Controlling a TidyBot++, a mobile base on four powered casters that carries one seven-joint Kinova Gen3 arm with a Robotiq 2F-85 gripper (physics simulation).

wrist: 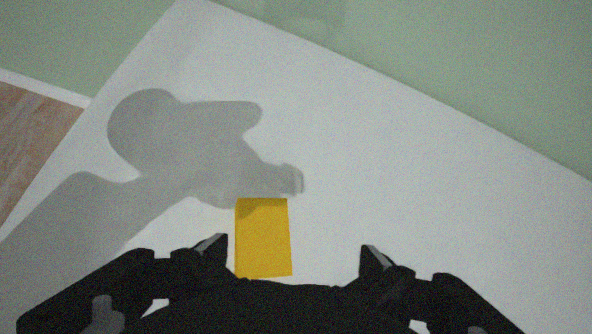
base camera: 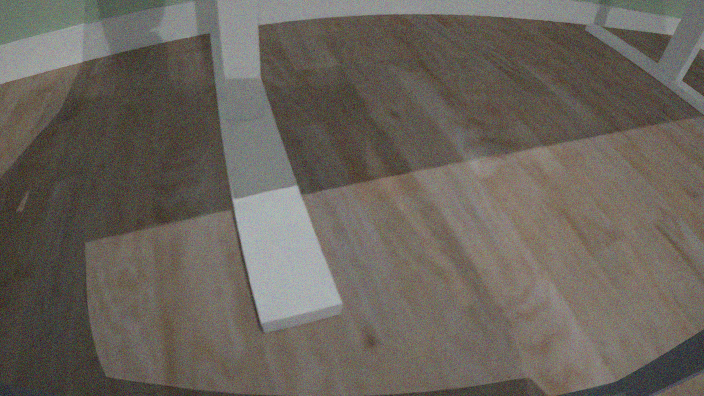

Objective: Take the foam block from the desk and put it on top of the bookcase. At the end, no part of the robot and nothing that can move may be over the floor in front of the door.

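Frame: origin at the arm's base, x right, y back, z down, level; millimetres.
Where they show: gripper, fingertip midpoint: (wrist: 293, 254).
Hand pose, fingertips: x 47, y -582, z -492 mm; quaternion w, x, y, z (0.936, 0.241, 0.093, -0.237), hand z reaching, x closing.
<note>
After its pixels a point has its place.
The yellow foam block (wrist: 263, 239) @[x 37, y -604, z -369 mm] lies on the white desk top (wrist: 425, 175) @[x 247, y -876, z -324 mm] in the wrist view. Its long sides run nearly up and down in that view, and its lower edge meets the outline of the gripper body. My gripper (wrist: 293, 254) @[x 47, y -582, z -492 mm] is open, its fingers wide apart. The block shows between the two fingertips, nearer the left one, with a gap on its right. How high the fingers are above the desk I cannot tell. The bookcase and the door do not show in either view.
In the base view a white desk leg with a long flat foot (base camera: 285, 255) stands on the wooden floor (base camera: 450, 225) @[x 165, y -399, z 396 mm]. Another white leg frame (base camera: 635, 57) @[x 1006, y -1071, z 377 mm] is at the upper right. A green wall with a white skirting (base camera: 400, 7) @[x 209, y -1128, z 376 mm] runs behind. The arm's shadow falls across the desk top.
</note>
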